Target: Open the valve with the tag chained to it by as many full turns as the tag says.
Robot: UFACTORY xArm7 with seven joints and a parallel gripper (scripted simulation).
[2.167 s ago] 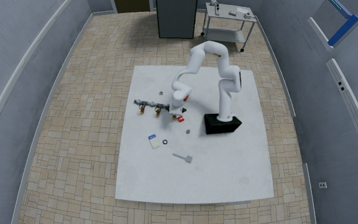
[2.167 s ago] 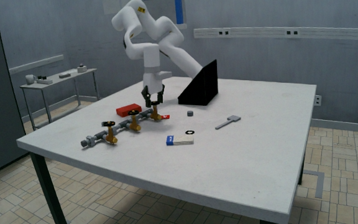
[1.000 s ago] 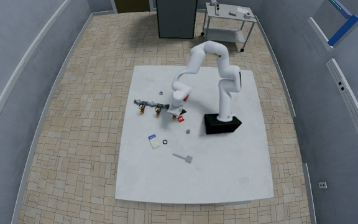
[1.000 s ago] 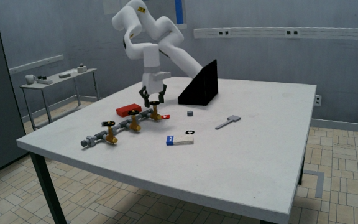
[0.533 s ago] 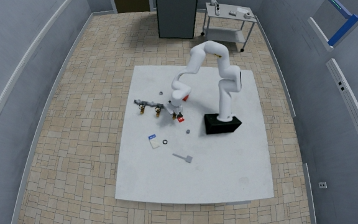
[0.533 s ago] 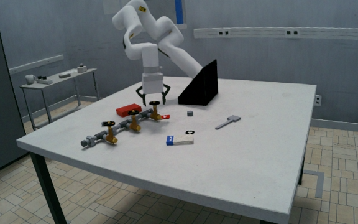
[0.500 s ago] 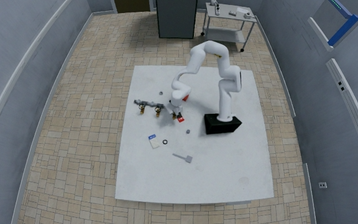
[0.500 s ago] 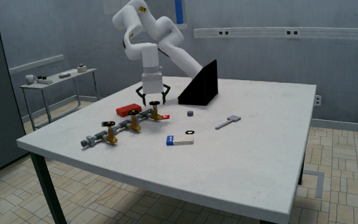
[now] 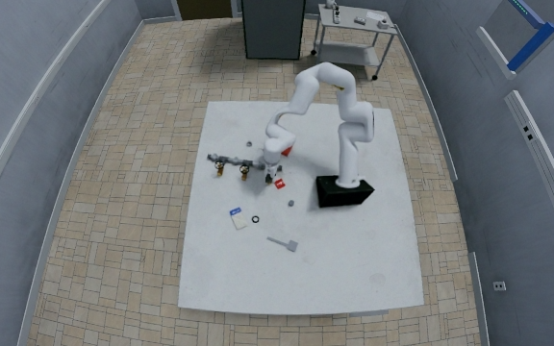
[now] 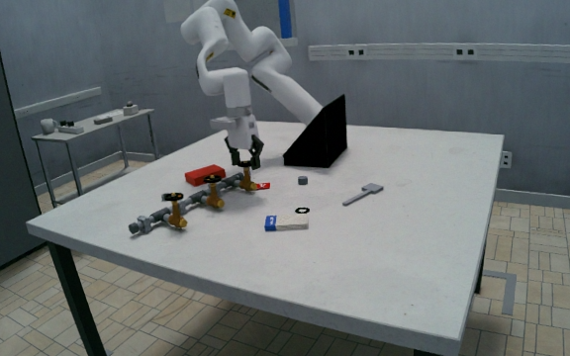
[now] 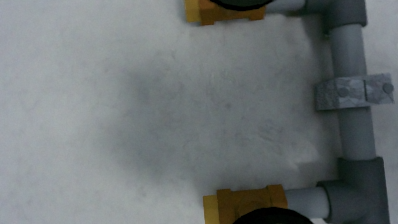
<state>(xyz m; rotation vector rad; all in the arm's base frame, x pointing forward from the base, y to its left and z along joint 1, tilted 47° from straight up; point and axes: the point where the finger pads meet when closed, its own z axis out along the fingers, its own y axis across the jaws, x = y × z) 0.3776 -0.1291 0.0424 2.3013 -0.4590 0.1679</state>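
The red tag is 90 mm below my hand, 40 mm behind it and 30 mm to the left of it. Round my hand: white box 200 mm to the left, 190 mm ahead, 90 mm below; then red block 210 mm to the right, 80 mm below, 80 mm behind; then grey flat tool 360 mm to the left, 90 mm below, 30 mm behind.
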